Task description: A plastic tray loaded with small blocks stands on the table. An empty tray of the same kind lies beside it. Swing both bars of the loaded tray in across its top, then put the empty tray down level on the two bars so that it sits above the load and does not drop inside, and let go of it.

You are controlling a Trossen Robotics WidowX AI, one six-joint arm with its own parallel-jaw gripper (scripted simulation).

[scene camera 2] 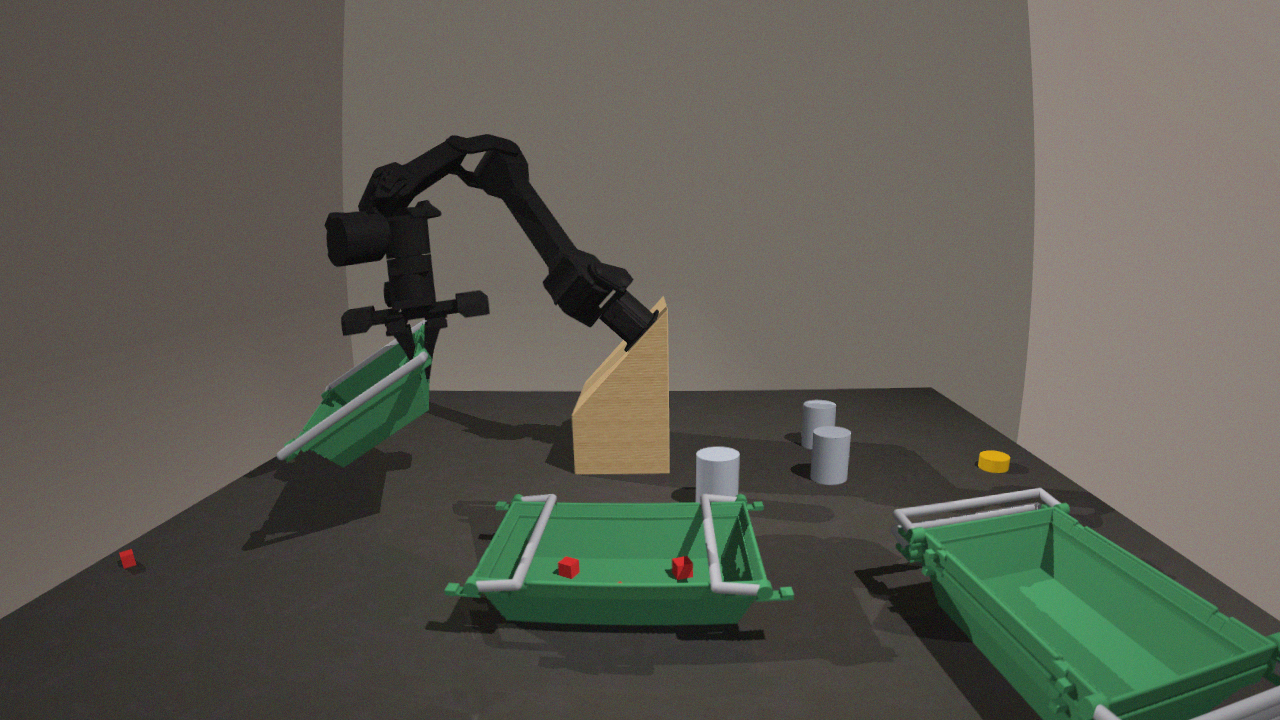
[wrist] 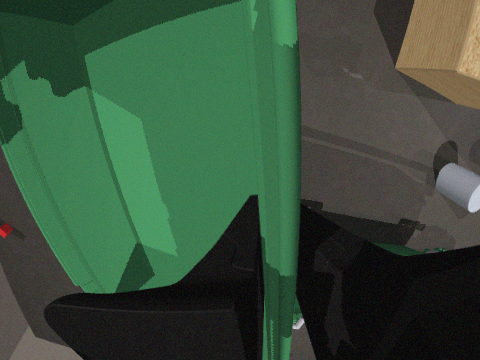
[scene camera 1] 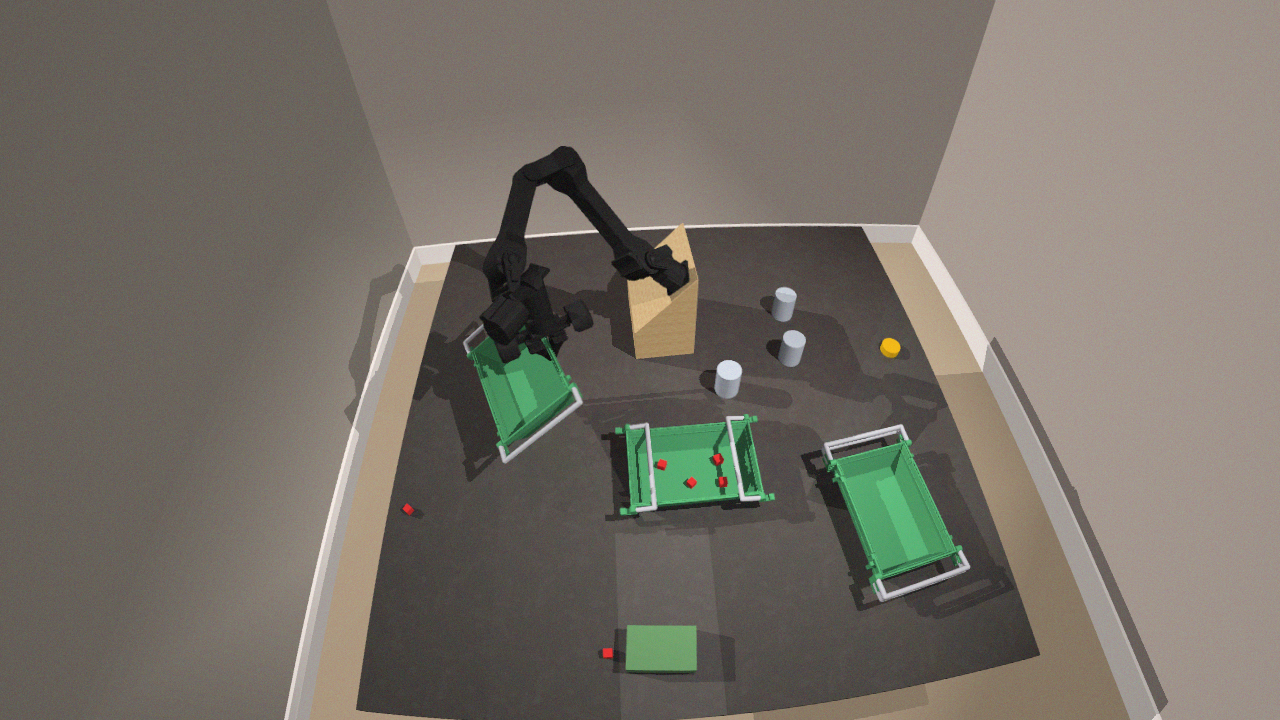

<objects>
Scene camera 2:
my gripper: 424, 379
tray: 385, 392
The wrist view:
my gripper: 266, 203
tray: 138, 138
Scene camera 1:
my gripper: 552, 358
tray: 524, 394
</objects>
